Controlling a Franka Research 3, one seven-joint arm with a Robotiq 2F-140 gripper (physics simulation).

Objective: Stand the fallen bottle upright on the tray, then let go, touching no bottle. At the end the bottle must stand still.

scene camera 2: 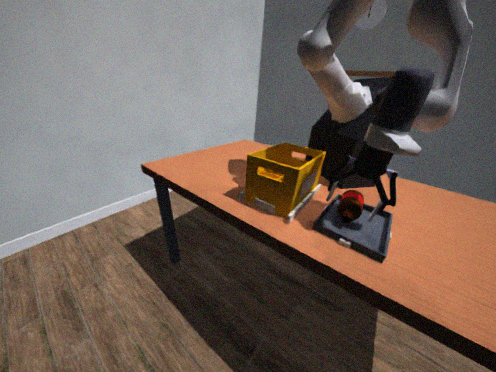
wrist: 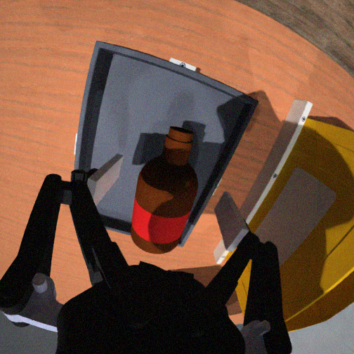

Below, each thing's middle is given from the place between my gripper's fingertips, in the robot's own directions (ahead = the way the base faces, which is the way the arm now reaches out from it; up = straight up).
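Labels:
I see the pale strip [wrist: 292, 125], which is 140 mm to the right of my hand, 30 mm below it and 30 mm behind it. As for the brown bottle [wrist: 166, 187], my hand is 10 mm to the right of it and 10 mm past it. Going by their middles, the brown bottle is the nearest to my hand of the things named here.

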